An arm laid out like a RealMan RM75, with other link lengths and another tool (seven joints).
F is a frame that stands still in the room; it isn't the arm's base.
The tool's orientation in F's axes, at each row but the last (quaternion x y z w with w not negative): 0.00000 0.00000 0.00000 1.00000; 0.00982 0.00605 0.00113 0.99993; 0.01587 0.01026 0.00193 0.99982; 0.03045 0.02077 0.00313 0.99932
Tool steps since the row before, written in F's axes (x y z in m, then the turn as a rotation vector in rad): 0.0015 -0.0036 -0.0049 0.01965 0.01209 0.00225; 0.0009 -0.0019 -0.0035 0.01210 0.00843 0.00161; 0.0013 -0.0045 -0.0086 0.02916 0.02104 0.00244; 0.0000 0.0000 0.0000 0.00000 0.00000 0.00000
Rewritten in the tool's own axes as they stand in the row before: 0.0015 -0.0036 -0.0049 0.01965 0.01209 0.00225; 0.0009 -0.0020 -0.0035 0.01210 0.00843 0.00159; 0.0015 -0.0048 -0.0084 0.02919 0.02100 0.00237; 0.0000 0.0000 0.0000 0.00000 0.00000 0.00000
